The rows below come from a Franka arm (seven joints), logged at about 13 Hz.
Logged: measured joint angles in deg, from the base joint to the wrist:
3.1 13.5 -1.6 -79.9 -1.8 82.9 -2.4
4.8 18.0 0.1 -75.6 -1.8 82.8 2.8
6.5 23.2 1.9 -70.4 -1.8 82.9 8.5
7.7 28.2 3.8 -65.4 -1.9 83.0 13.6
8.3 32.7 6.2 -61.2 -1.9 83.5 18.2
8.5 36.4 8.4 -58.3 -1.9 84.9 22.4
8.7 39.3 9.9 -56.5 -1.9 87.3 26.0
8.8 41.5 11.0 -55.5 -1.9 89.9 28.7
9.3 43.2 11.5 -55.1 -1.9 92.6 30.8
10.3 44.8 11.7 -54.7 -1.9 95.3 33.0
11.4 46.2 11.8 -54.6 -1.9 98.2 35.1
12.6 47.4 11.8 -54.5 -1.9 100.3 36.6
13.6 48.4 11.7 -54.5 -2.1 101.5 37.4
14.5 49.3 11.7 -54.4 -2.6 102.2 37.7
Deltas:
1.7 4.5 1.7 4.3 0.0 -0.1 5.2
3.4 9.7 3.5 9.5 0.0 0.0 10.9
4.6 14.7 5.4 14.5 -0.1 0.1 16.0
5.2 19.2 7.8 18.7 -0.1 0.6 20.6
5.4 22.9 10.0 21.6 -0.1 2.0 24.8
5.6 25.8 11.5 23.4 -0.1 4.4 28.4
5.7 28.0 12.6 24.4 -0.1 7.0 31.1
6.2 29.7 13.1 24.8 -0.1 9.7 33.2
7.2 31.3 13.3 25.2 -0.1 12.4 35.4
8.3 32.7 13.4 25.3 -0.1 15.3 37.5
9.5 33.9 13.4 25.4 -0.1 17.4 39.0
10.5 34.9 13.3 25.4 -0.3 18.6 39.8
11.4 35.8 13.3 25.5 -0.8 19.3 40.1

